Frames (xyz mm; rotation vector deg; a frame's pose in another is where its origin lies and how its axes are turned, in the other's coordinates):
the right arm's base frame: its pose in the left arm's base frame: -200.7 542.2 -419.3 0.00 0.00 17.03
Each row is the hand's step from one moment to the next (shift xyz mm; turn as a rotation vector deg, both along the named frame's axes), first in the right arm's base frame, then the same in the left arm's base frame.
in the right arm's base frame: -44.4 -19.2 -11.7 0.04 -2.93 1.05
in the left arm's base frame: -36.8 -31.4 -11.7 0.90 -2.79 1.05
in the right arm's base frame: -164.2 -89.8 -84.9 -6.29 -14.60 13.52
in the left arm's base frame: -130.7 -134.0 -84.9 -1.74 -15.80 13.52
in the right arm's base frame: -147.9 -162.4 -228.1 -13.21 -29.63 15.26
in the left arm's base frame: -93.9 -198.6 -228.1 -3.95 -32.20 15.26
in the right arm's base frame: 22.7 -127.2 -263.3 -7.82 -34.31 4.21
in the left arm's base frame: 59.0 -115.0 -263.3 2.57 -35.10 4.21
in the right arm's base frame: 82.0 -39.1 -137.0 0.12 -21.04 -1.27
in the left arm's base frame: 89.9 -13.4 -137.0 6.28 -20.08 -1.27
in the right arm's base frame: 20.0 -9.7 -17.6 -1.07 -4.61 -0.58
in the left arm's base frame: 22.0 -3.4 -17.6 0.33 -4.72 -0.58
